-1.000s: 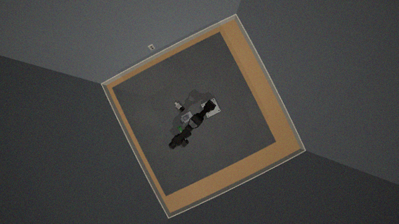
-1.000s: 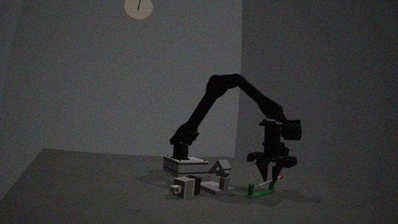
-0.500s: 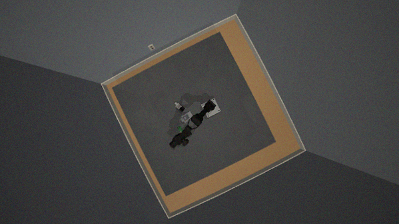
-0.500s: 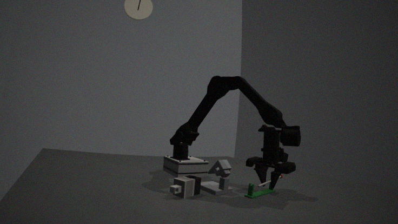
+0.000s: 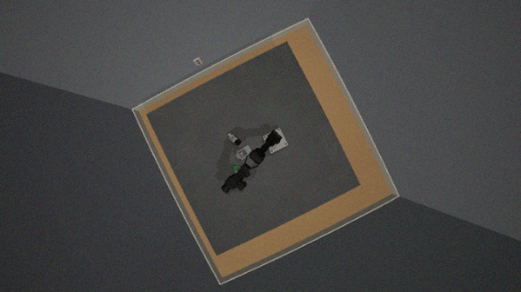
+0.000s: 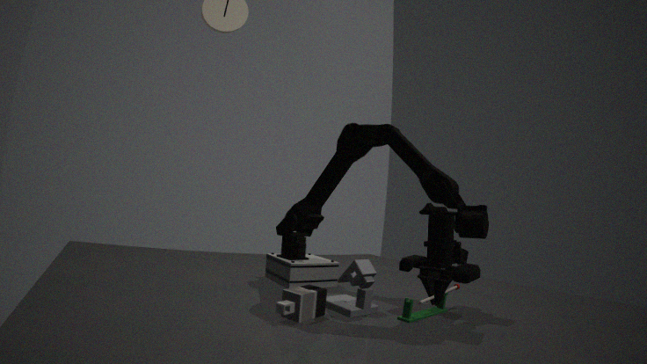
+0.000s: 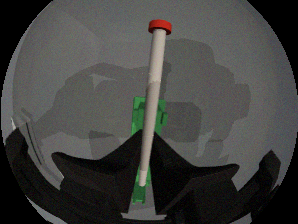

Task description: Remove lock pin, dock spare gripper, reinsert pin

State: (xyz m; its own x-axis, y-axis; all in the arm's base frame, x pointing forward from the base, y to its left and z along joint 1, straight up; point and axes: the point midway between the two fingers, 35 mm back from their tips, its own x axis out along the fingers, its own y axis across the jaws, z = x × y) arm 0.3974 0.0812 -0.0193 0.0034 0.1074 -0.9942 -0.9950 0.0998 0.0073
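Now: the green pin cradle 40 mm to the right of my gripper tip and 10 mm above it. Also, from my gripper tip: spare gripper: 140 mm behind, 260 mm to the right, 10 mm above; grey mount socket: 120 mm behind, 130 mm to the right, 40 mm above.
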